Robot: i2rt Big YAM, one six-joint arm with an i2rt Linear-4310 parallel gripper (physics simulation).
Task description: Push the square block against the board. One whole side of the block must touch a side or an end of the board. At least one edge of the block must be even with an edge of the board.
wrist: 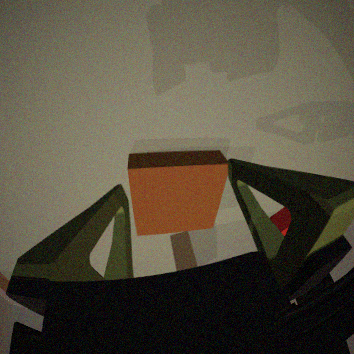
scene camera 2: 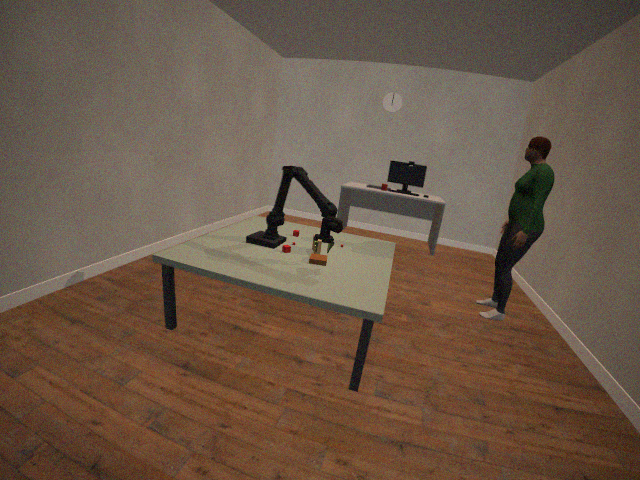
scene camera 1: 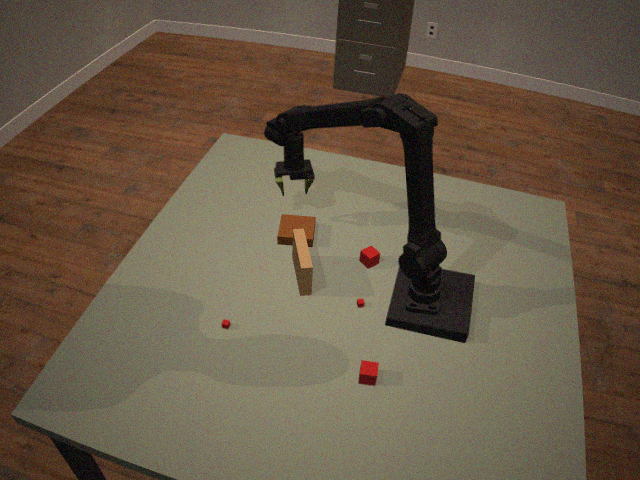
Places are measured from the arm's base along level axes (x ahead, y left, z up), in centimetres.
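Where they show: gripper, fingertip midpoint: (wrist: 176, 179) (scene camera 2: 321, 252) (scene camera 1: 294, 194); arm's base, link origin: (scene camera 2: 271, 237) (scene camera 1: 423, 296).
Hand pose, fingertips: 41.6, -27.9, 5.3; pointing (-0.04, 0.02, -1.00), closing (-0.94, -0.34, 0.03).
Observation:
Things, the pixels of their top centre, and the offset from my fingertips, as dx, dy, dz. "*": a spot on its surface instead. Level surfaces: height alone.
- square block, top centre: (wrist: 178, 204) (scene camera 1: 296, 226) (scene camera 2: 318, 257) -2.7, +7.7, -5.9
- board, top centre: (wrist: 197, 304) (scene camera 1: 302, 247) (scene camera 2: 317, 237) -7.9, +24.3, +1.5
- table, surface height: dz -8.9
- red cube, surface spot: (wrist: 281, 221) * -23.8, +13.5, -6.6
The square block (scene camera 1: 297, 226) (scene camera 2: 317, 259) (wrist: 176, 200), flat and orange-brown, lies on the table. The board (scene camera 1: 303, 258) (wrist: 184, 252), light wood, stands on its long narrow edge, its far end towards the middle of the block's near side. Whether they touch is hidden in scene camera 1 and cannot be told in the wrist view. My gripper (scene camera 1: 294, 193) (scene camera 2: 322, 250) (wrist: 176, 179) is open and empty, pointing down. It hangs above the table, beyond the block's far side from the board. In scene camera 2 the fingers and the board overlap.
Large red cubes (scene camera 1: 369, 256) (scene camera 1: 368, 372) and small red cubes (scene camera 1: 360, 302) (scene camera 1: 225, 323) lie on the table (scene camera 1: 248, 423). The arm's black base (scene camera 1: 454, 304) stands to the right. One red cube (wrist: 281, 221) shows through the right finger in the wrist view.

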